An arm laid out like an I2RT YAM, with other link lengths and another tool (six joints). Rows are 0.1 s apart.
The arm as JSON. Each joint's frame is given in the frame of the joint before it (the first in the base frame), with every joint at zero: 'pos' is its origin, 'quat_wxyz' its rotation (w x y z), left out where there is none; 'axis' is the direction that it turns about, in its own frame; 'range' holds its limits. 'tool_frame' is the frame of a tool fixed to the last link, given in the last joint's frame.
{
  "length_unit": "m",
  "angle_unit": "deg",
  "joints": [
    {
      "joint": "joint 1",
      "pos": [
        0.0,
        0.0,
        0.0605
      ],
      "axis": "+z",
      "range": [
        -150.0,
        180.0
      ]
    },
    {
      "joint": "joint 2",
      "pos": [
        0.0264,
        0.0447,
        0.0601
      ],
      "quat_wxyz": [
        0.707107,
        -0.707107,
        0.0,
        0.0
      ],
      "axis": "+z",
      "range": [
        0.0,
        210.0
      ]
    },
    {
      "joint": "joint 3",
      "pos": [
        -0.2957,
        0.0,
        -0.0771
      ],
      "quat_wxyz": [
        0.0,
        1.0,
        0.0,
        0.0
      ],
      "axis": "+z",
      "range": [
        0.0,
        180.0
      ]
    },
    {
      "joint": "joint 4",
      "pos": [
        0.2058,
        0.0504,
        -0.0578
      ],
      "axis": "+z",
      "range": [
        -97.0,
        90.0
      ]
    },
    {
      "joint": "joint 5",
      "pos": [
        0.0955,
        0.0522,
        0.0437
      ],
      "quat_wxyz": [
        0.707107,
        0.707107,
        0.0,
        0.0
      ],
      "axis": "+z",
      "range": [
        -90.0,
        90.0
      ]
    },
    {
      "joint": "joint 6",
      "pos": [
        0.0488,
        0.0,
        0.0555
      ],
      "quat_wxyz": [
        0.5,
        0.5,
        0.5,
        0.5
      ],
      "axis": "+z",
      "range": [
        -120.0,
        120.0
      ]
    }
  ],
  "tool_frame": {
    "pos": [
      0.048,
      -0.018,
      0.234
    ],
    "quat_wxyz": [
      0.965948,
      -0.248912,
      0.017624,
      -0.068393
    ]
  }
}
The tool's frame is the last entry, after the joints.
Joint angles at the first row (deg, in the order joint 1, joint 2, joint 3, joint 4, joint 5, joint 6):
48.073, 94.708, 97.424, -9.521, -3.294, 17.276
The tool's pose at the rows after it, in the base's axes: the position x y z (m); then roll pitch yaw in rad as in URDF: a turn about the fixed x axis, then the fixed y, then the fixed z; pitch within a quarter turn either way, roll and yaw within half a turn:
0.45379 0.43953 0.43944 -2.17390 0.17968 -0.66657
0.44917 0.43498 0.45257 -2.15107 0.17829 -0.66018
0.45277 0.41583 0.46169 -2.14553 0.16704 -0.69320
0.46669 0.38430 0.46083 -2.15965 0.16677 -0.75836
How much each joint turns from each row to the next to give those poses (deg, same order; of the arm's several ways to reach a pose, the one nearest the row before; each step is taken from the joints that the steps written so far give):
0.349, -0.544, 0.002, 0.678, -1.086, 0.741
-0.038, -1.156, 0.039, 0.095, -0.171, -0.014
-0.969, -1.637, 0.137, -1.465, 1.021, -0.555
-2.485, -1.550, -0.308, -2.036, 1.114, 0.039

